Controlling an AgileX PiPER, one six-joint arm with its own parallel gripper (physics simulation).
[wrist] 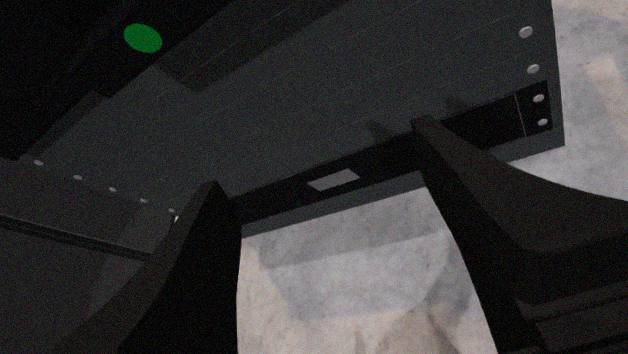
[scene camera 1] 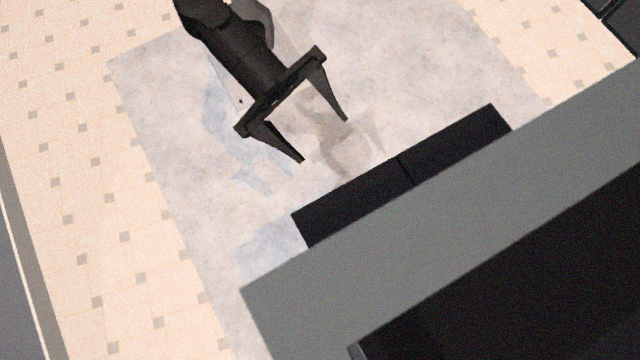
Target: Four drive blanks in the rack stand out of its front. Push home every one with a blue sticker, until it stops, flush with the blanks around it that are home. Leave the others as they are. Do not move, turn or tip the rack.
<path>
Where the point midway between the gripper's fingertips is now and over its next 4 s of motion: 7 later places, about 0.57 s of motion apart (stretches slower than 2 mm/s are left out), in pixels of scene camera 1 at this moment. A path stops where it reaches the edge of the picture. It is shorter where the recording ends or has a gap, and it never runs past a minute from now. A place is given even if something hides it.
My gripper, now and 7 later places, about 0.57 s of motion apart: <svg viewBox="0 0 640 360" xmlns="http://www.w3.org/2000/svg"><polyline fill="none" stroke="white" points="324,141 325,141 325,141 341,164 355,179 355,178 332,106 358,125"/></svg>
</path>
